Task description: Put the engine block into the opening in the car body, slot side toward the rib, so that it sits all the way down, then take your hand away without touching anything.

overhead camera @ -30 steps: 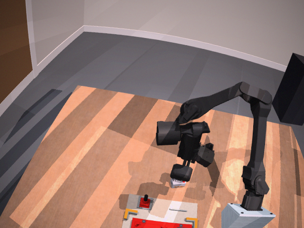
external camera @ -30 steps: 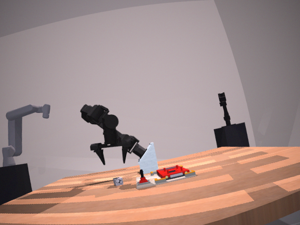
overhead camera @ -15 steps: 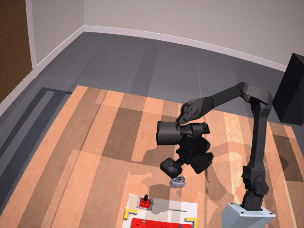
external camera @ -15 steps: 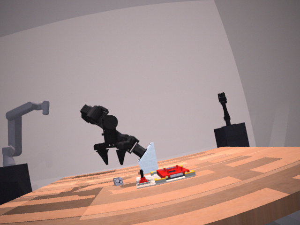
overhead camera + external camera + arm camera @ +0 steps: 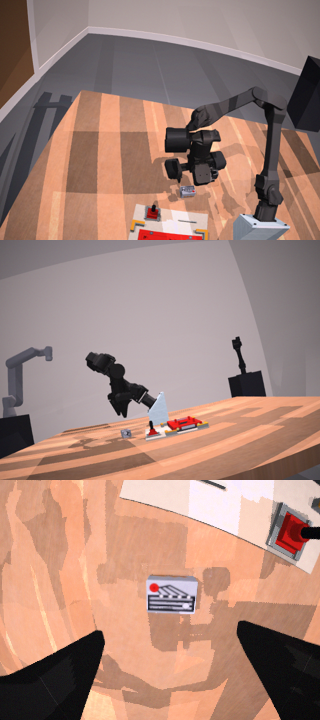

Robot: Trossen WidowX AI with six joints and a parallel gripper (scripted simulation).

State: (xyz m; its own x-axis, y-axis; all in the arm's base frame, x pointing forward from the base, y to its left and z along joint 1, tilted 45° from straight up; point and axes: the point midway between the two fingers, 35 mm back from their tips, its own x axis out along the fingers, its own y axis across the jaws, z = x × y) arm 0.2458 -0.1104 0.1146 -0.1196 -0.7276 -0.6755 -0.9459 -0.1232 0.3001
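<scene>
The engine block is 8 cm below my gripper tip.
</scene>
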